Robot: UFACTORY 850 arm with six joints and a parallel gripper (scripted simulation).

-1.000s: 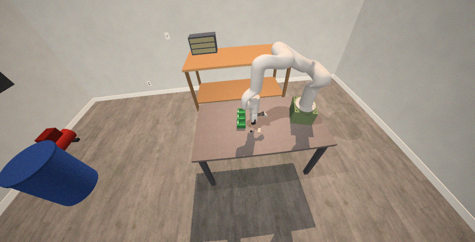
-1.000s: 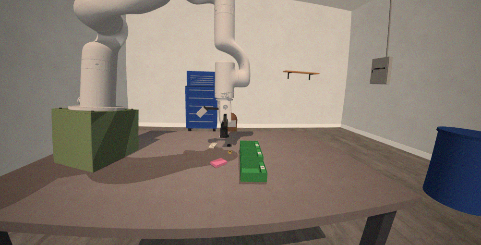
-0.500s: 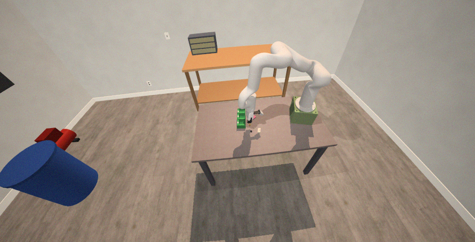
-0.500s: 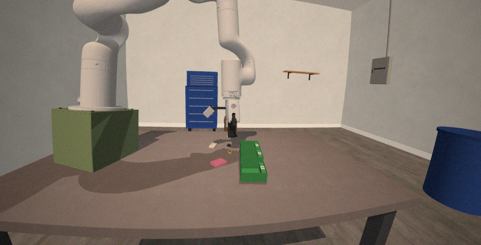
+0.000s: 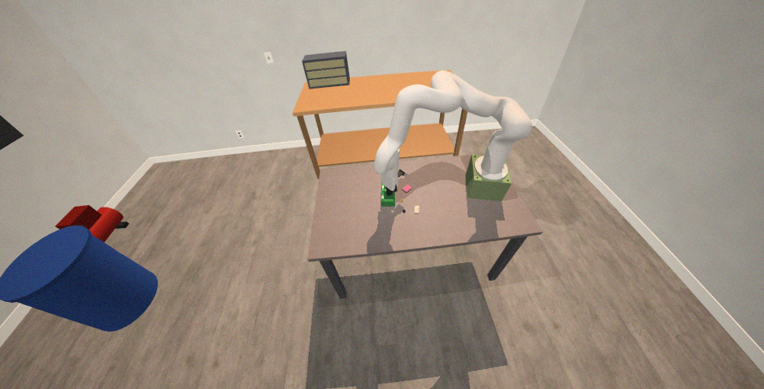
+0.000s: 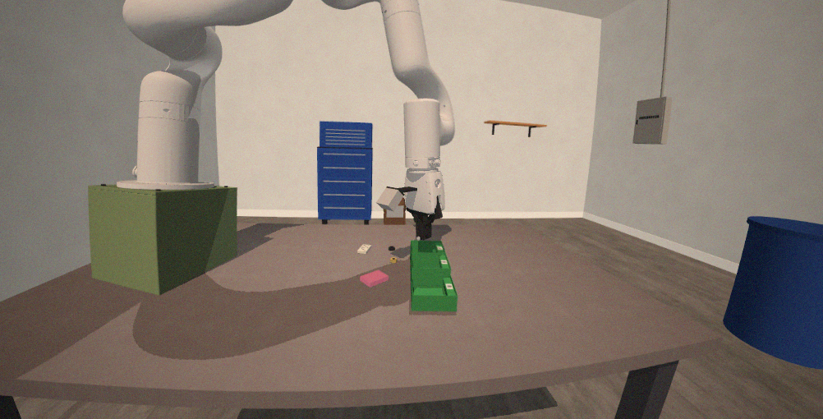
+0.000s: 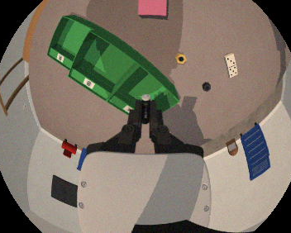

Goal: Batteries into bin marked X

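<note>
Right now the black cylinder is 2 cm below my hand. From my hand the other things lie so: green bin: 8 cm to the right, 7 cm below; then black round piece: 10 cm to the left, 9 cm below, 7 cm behind; then yellow ring: 9 cm below, 7 cm behind, 2 cm to the left.
</note>
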